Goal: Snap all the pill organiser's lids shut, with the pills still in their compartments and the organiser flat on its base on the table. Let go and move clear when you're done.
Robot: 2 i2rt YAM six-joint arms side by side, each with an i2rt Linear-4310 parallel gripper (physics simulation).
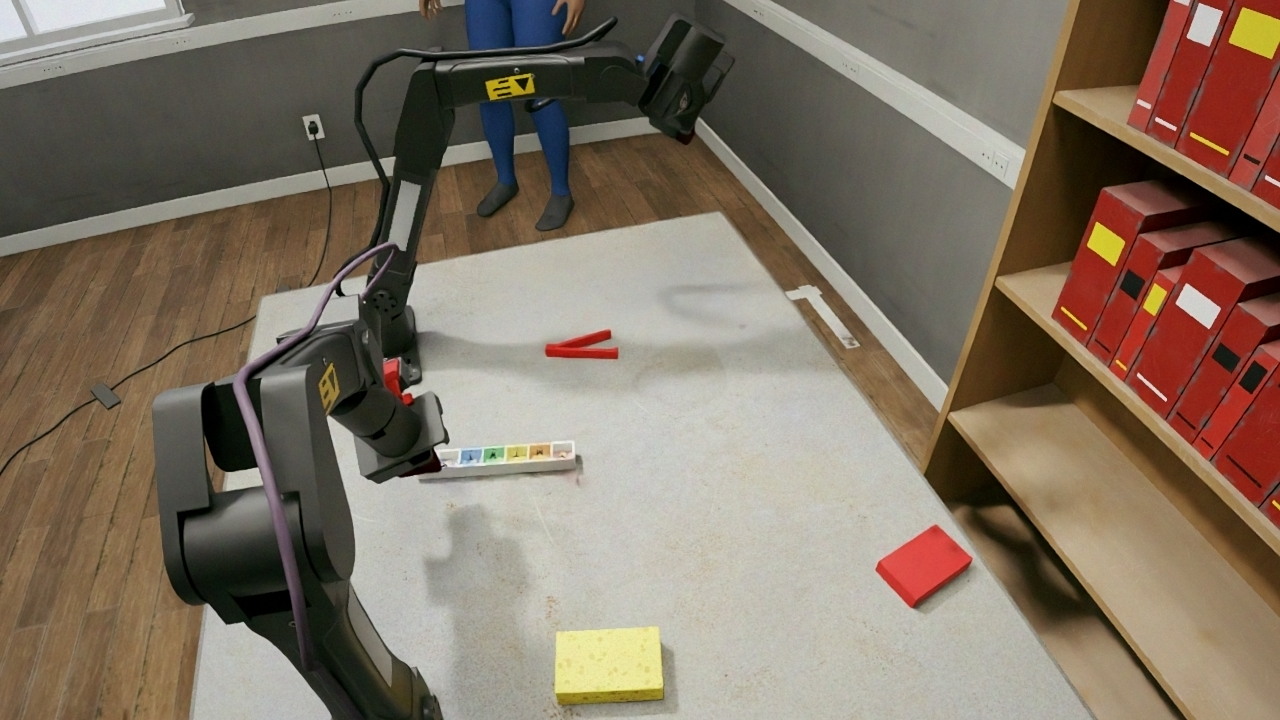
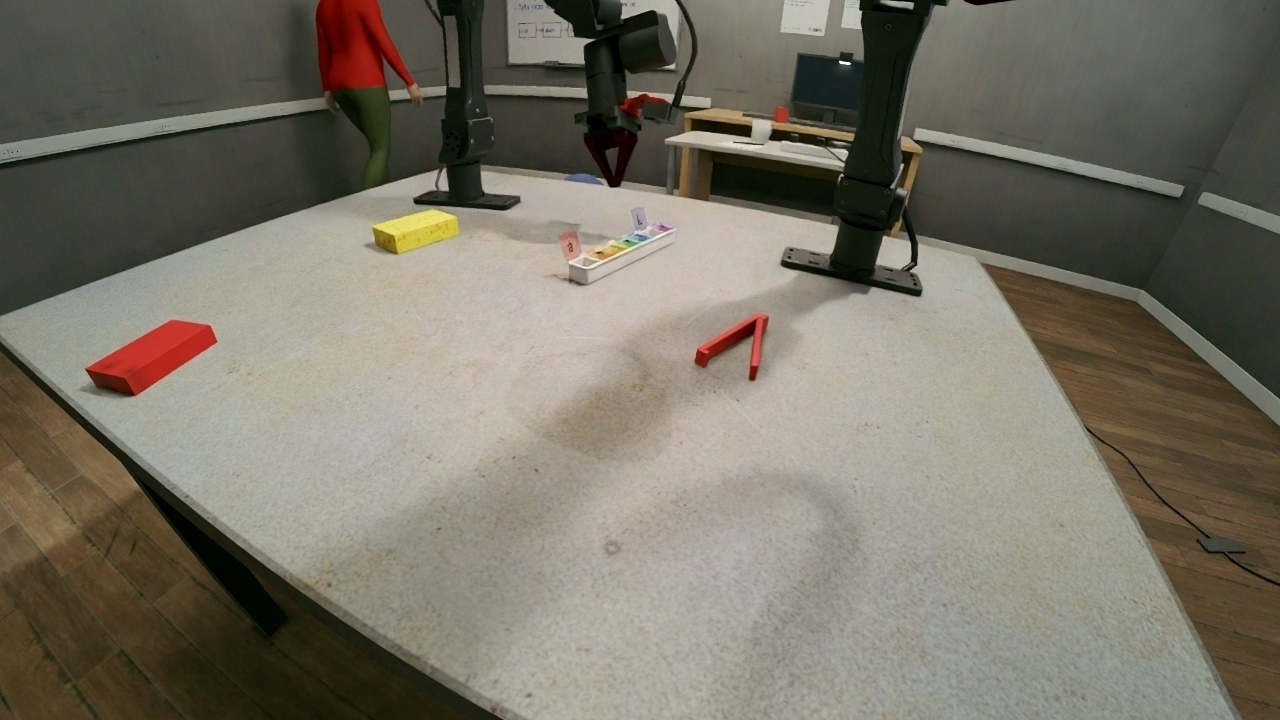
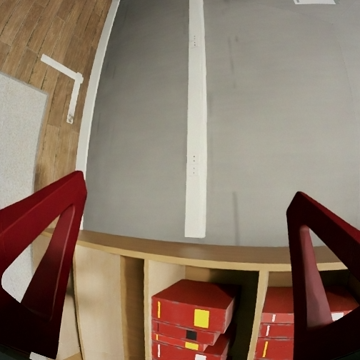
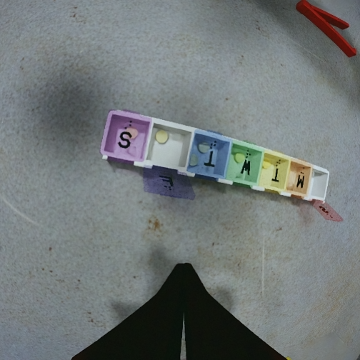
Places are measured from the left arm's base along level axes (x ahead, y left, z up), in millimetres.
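Pixels of known places: left gripper, between the fingertips: (image 1: 706, 88); right gripper, between the fingertips: (image 1: 438, 466) (image 2: 615, 187); left arm's base, origin of its link: (image 1: 395, 348) (image 2: 849, 272); right arm's base, origin of its link: (image 2: 466, 202).
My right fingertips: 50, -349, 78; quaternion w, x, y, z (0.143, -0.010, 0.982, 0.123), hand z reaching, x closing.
Ahead of a thing's pixels: the offset from my right fingertips to its top centre, as dx, dy, dz.
The white pill organiser @(+64, +43, -24) (image 1: 528, 465) (image 2: 626, 259) (image 4: 167, 152) lies flat on the table. The purple S lid (image 4: 126, 136) and the blue, green, yellow and orange lids lie down over their compartments. The violet F lid @(+2, +41, -24) (image 2: 639, 217) (image 4: 168, 184) and the red end lid @(+148, +6, -24) (image 2: 570, 245) (image 4: 328, 211) stand open. A pale yellow pill (image 4: 161, 136) lies in the open F compartment; the open end compartment's contents are unclear. My right gripper (image 1: 427, 463) (image 2: 614, 183) (image 4: 183, 272) is shut and empty, above the table on the lids' hinge side. My left gripper (image 1: 687, 137) (image 3: 192, 192) is open and empty, high up and far from the organiser.
A red V-shaped object @(+238, +247, -62) (image 1: 581, 351) (image 2: 732, 338) (image 4: 327, 30), a yellow sponge @(+127, -268, -50) (image 1: 608, 664) (image 2: 416, 231) and a red block @(+502, -275, -58) (image 1: 923, 565) (image 2: 152, 356) lie on the table apart from the organiser. A bookshelf (image 1: 1002, 232) (image 3: 175, 252) with red binders stands beside the table.
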